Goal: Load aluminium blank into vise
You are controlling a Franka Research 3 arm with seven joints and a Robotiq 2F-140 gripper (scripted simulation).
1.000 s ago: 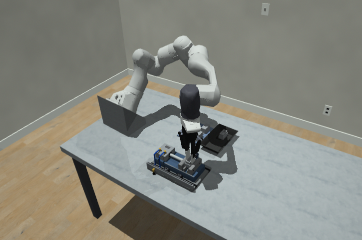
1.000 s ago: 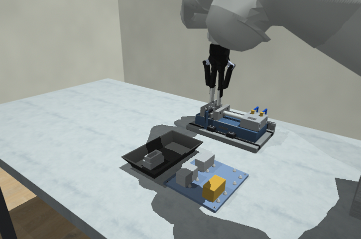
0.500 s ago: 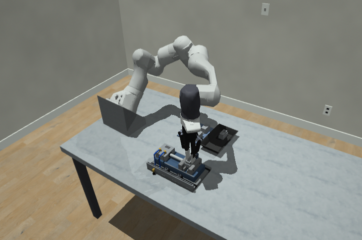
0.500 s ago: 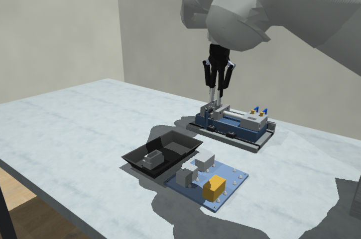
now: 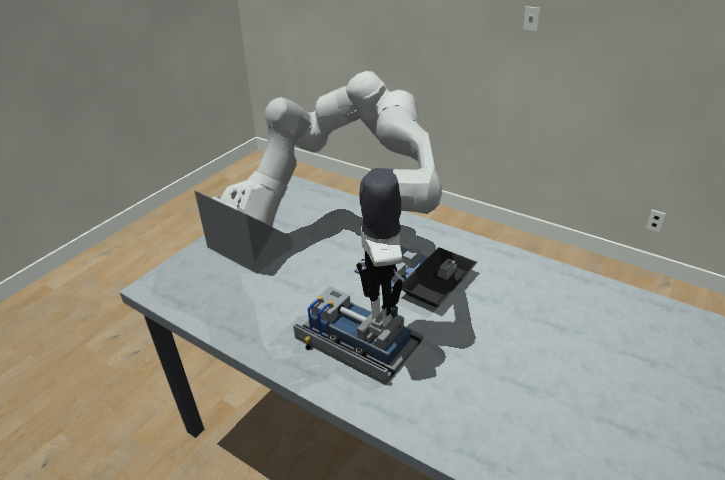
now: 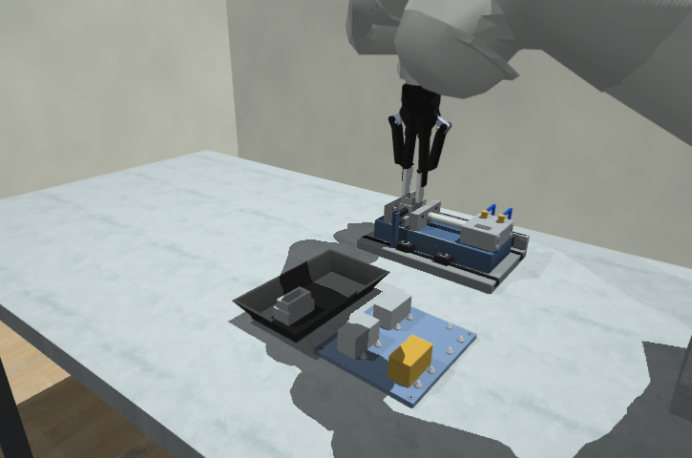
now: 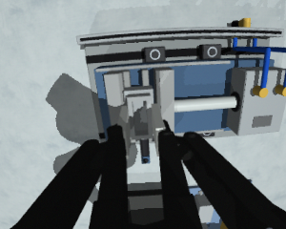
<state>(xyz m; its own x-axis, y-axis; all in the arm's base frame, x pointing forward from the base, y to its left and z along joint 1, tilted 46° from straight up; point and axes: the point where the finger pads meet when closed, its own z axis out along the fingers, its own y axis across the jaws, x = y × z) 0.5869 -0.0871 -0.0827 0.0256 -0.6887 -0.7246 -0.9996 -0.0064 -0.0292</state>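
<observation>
The fixed jaw lies 3 cm ahead of my hand and 6 cm below it. From my hand the other things lie so: brass blank: 22 cm behind, 36 cm to the left, 11 cm below.
</observation>
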